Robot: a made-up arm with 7 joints. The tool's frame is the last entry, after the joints. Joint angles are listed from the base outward.
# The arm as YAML. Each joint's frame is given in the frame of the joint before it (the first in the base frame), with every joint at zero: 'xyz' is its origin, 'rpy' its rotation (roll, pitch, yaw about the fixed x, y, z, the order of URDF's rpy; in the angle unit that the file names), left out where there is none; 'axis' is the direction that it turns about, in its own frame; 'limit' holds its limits. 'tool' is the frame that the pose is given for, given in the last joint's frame.
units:
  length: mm
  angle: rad
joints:
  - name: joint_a
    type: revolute
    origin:
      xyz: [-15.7, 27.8, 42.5]
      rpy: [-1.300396, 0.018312, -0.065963]
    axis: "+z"
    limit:
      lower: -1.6
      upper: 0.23
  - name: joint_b
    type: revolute
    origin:
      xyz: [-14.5, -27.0, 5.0]
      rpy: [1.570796, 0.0, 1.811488]
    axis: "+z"
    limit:
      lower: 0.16
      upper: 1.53
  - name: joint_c
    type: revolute
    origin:
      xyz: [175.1, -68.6, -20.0]
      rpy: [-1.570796, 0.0, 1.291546]
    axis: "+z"
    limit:
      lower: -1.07
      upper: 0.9
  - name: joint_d
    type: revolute
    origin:
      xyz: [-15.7, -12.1, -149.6]
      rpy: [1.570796, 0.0, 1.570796]
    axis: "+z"
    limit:
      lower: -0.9
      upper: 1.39
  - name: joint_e
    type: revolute
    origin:
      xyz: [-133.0, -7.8, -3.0]
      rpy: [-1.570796, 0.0, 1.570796]
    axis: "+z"
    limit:
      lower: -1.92
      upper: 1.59
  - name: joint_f
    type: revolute
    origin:
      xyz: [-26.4, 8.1, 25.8]
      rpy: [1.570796, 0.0, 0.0]
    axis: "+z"
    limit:
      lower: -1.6
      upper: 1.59
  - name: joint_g
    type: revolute
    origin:
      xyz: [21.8, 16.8, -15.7]
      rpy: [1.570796, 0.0, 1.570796]
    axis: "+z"
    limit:
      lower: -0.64
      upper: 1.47
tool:
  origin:
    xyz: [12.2, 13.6, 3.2]
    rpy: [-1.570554, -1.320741, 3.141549]
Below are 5 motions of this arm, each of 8 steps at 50 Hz.
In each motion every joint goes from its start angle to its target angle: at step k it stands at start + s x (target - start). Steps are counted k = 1, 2, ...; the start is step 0. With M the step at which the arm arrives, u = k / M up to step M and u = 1 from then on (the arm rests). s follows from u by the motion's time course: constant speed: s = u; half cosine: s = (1 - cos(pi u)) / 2; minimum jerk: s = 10 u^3 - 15 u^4 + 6 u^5.
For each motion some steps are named. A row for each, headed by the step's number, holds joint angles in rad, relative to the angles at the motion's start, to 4 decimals.
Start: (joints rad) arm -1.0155 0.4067 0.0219 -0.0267 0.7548 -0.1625 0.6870
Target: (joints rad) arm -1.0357 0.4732 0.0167 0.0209 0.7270 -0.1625 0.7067
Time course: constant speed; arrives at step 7
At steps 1, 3, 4, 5, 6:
1: -0.0029 0.0095 -0.0007 0.0068 -0.0040 0.0000 0.0028
3: -0.0087 0.0285 -0.0022 0.0204 -0.0119 0.0000 0.0084
4: -0.0115 0.0380 -0.0030 0.0272 -0.0159 0.0000 0.0113
5: -0.0144 0.0475 -0.0037 0.0340 -0.0199 0.0000 0.0141
6: -0.0173 0.0570 -0.0045 0.0408 -0.0238 0.0000 0.0169

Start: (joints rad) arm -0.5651 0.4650 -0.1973 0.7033 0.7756 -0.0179 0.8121
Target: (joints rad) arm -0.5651 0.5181 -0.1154 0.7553 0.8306 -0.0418 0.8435
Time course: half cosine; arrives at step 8
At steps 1, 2, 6, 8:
1: 0.0000 0.0020 0.0031 0.0020 0.0021 -0.0009 0.0012
2: 0.0000 0.0078 0.0120 0.0076 0.0081 -0.0035 0.0046
6: 0.0000 0.0453 0.0699 0.0444 0.0469 -0.0204 0.0268
8: 0.0000 0.0531 0.0819 0.0520 0.0550 -0.0239 0.0314

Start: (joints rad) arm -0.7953 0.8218 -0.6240 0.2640 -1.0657 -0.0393 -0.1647
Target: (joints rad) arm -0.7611 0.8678 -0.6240 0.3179 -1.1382 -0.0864 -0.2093
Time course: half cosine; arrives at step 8
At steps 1, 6, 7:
1: 0.0013 0.0018 0.0000 0.0021 -0.0028 -0.0018 -0.0017
6: 0.0292 0.0393 0.0000 0.0460 -0.0619 -0.0402 -0.0381
7: 0.0329 0.0442 0.0000 0.0518 -0.0697 -0.0453 -0.0429

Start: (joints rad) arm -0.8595 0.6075 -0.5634 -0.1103 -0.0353 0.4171 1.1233
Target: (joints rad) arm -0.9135 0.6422 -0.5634 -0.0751 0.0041 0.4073 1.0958
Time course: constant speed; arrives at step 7
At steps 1, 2, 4, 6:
1: -0.0077 0.0050 0.0000 0.0050 0.0056 -0.0014 -0.0039
2: -0.0154 0.0099 0.0000 0.0101 0.0113 -0.0028 -0.0079
4: -0.0309 0.0198 0.0000 0.0201 0.0225 -0.0056 -0.0157
6: -0.0463 0.0297 0.0000 0.0302 0.0338 -0.0084 -0.0236

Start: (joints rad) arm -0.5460 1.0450 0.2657 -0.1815 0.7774 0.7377 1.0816
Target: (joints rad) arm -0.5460 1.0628 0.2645 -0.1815 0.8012 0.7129 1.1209
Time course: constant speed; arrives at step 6
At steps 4, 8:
4: 0.0000 0.0119 -0.0008 0.0000 0.0159 -0.0165 0.0262
8: 0.0000 0.0178 -0.0012 0.0000 0.0238 -0.0248 0.0393

